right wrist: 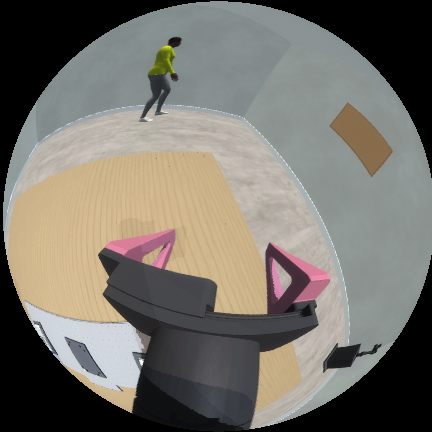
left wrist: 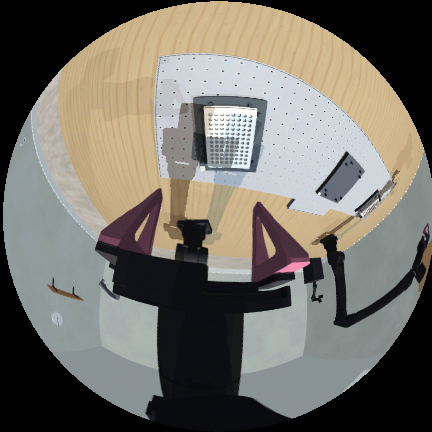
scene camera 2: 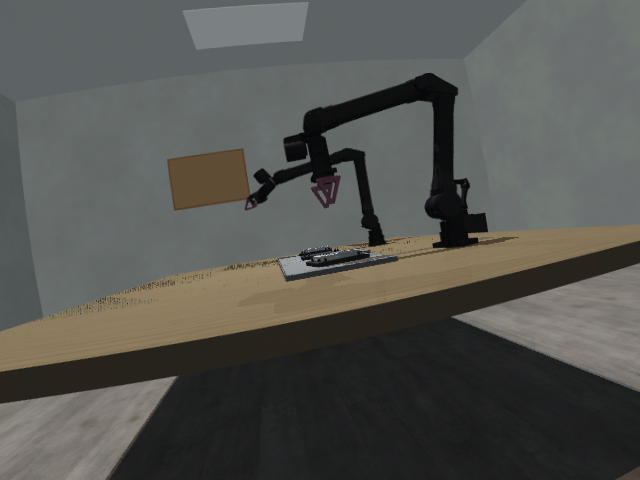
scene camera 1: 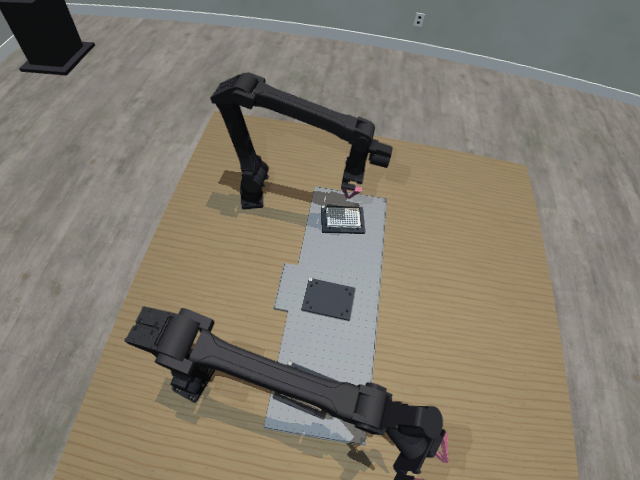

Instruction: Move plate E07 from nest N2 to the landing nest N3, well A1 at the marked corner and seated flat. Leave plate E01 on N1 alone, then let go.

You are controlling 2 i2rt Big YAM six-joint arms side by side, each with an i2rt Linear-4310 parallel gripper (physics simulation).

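Note:
A white well plate [scene camera 1: 343,217] [left wrist: 231,137] lies in a dark nest [scene camera 1: 324,229] [left wrist: 261,115] at the upper end of the pegboard. An empty dark nest [scene camera 1: 328,299] [left wrist: 341,176] [right wrist: 86,356] is in the middle, with a light mark at one corner in scene camera 1. A second plate [left wrist: 370,207] lies in the far nest, mostly hidden by the right arm in scene camera 1. The labels cannot be read. My left gripper [scene camera 1: 351,194] [scene camera 2: 326,203] [left wrist: 208,197] is open and empty, above and beside the first plate. My right gripper [scene camera 2: 250,204] [right wrist: 220,241] is open and empty, off to the side over the table.
The grey pegboard [scene camera 1: 341,258] [left wrist: 285,145] lies on the wooden table [scene camera 1: 454,258] [scene camera 2: 206,304]. The right arm [scene camera 1: 273,374] stretches across the pegboard's lower end. A person [right wrist: 161,65] is beyond the table, and a black stand [scene camera 1: 43,33] is on the floor.

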